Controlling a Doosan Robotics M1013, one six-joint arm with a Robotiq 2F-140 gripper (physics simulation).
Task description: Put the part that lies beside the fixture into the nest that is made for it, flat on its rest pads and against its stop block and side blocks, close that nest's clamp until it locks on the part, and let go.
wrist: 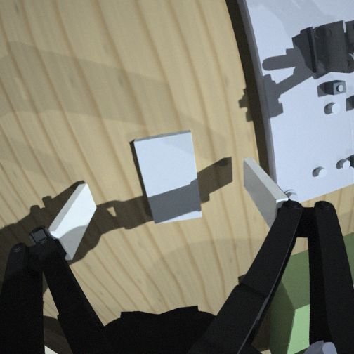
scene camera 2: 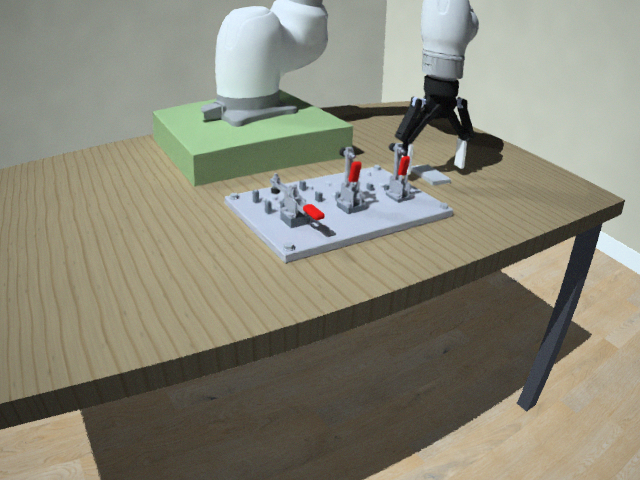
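Pixels of known places: gripper, fingertip midpoint: [scene camera 2: 433, 168]; arm's base, origin of the base link: [scene camera 2: 247, 111].
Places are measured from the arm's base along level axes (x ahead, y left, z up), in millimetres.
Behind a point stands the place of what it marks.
The part, a flat light-grey rectangular plate [scene camera 2: 432, 174] {x 431, y 190, z -71 mm} [wrist: 169, 172], lies flat on the table beside the fixture's right end. My gripper [scene camera 2: 435, 159] {x 426, y 199, z -60 mm} [wrist: 165, 184] is wide open and empty, above the part, with one white fingertip out to each side of it in the wrist view. The fixture [scene camera 2: 382, 217] {x 520, y -65, z -66 mm} [wrist: 295, 145] is a grey base plate with three red-handled toggle clamps. The right clamp [scene camera 2: 399, 186] {x 487, y 12, z -38 mm} and the middle clamp [scene camera 2: 351, 193] {x 474, y -97, z -30 mm} have raised arms and upright handles. The left clamp [scene camera 2: 293, 206] {x 456, y -206, z -31 mm} has its arm lower and its handle tilted down toward the front.
Small dark blocks and light round pads stand on the fixture behind the clamps. The green robot base block [scene camera 2: 268, 155] {x 206, y -79, z -44 mm} [wrist: 301, 325] stands behind the fixture. The gripper's near finger is close to the right clamp. Bolts sit at the fixture's corners. The wooden table [scene camera 2: 170, 289] {x 483, y -446, z -81 mm} extends around it.
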